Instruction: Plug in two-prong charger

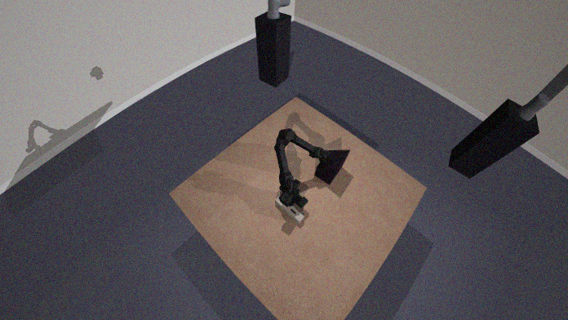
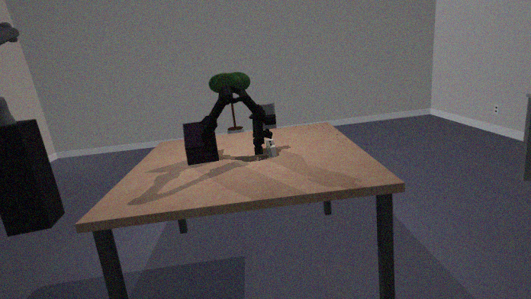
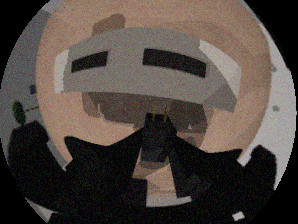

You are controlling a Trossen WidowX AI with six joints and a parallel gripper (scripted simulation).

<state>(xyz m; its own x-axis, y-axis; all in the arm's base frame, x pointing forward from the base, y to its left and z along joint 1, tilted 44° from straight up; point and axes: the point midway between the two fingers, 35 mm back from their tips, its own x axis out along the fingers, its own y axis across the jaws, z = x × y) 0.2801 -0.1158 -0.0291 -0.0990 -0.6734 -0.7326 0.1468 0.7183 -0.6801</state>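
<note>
The dark two-prong charger lies 2 cm ahead of my gripper tip and 1 cm above it.
</note>
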